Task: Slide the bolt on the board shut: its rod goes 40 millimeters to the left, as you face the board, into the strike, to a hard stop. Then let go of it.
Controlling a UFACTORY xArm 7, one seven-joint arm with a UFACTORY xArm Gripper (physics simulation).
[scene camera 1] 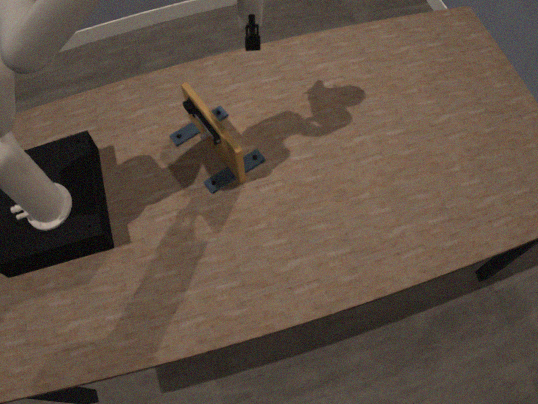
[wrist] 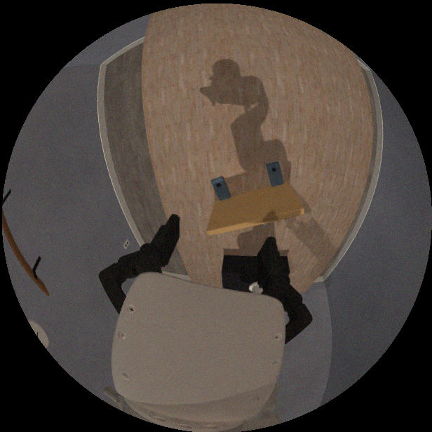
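Where they show: gripper, between the fingertips: (scene camera 1: 252, 34); arm's base, origin of its link: (scene camera 1: 49, 207).
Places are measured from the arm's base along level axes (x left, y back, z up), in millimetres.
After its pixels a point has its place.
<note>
The upright orange board (scene camera 1: 239, 155) @(x -63, y -486, z 43 mm) (wrist: 257, 207) stands on blue feet (scene camera 1: 220, 179) @(x -36, y -434, z -89 mm) (wrist: 274, 173). In the scene view, the black bolt hardware (scene camera 1: 205, 122) @(x 63, y -440, z 33 mm) is on the board's side towards the robot base, with a small pale part near its middle. The rod's exact position is too small to tell. The bolt side is hidden in the wrist view, where the board's top edge and back show. My gripper (scene camera 1: 253, 44) @(x 109, y -587, z 240 mm) (wrist: 221, 236) is open and empty, with its fingers wide apart. It is up in the air, apart from the board, near the table's far edge in the scene view.
The robot base stands on a black block (scene camera 1: 60, 240) @(x -99, y -14, z 0 mm) (wrist: 237, 270) at the left of the wooden table (scene camera 1: 375, 200) @(x -231, y -789, z -97 mm) (wrist: 320, 125). The arm rises at the left of the scene view. Shadows of the arm fall across the table around the board.
</note>
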